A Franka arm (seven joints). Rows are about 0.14 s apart.
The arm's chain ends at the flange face. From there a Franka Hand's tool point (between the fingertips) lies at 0.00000 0.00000 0.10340 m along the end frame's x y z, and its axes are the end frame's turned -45 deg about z.
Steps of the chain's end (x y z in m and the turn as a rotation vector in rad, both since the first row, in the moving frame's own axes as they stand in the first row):
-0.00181, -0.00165, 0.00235, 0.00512, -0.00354, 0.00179
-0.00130, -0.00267, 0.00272, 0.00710, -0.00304, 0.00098
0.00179, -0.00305, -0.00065, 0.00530, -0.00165, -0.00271
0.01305, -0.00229, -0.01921, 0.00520, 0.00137, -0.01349
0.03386, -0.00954, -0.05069, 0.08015, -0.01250, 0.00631
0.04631, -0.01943, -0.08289, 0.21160, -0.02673, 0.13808
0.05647, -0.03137, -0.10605, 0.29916, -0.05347, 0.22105
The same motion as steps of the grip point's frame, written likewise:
0.00000, -0.00308, 0.00235, 0.00612, 0.00112, 0.00179
0.00127, -0.00355, 0.00272, 0.00717, 0.00287, 0.00098
0.00369, -0.00140, -0.00065, 0.00491, 0.00258, -0.00271
0.01133, 0.00733, -0.01921, 0.00271, 0.00465, -0.01349
0.03565, 0.01045, -0.05103, 0.06551, 0.04784, 0.00631
0.06105, 0.00270, -0.08523, 0.16852, 0.13072, 0.13808
0.08247, -0.00547, -0.11077, 0.24935, 0.17373, 0.22105

